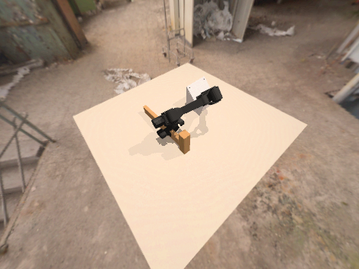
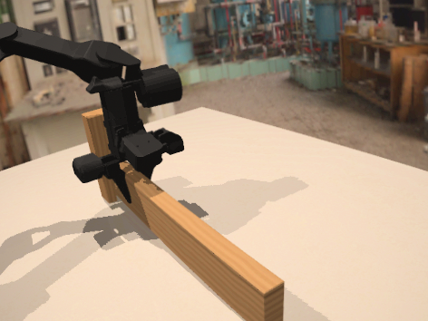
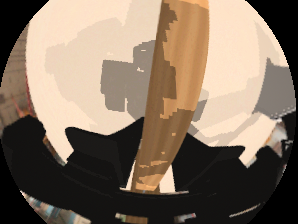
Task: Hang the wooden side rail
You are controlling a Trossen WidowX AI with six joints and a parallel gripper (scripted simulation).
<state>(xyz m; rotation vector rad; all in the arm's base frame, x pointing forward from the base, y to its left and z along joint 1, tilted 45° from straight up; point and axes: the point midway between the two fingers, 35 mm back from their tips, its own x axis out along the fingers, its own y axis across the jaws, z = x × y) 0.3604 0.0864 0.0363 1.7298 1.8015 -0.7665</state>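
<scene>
The headboard post lies 13 cm to the left of my gripper tip and 4 cm above it.
</scene>
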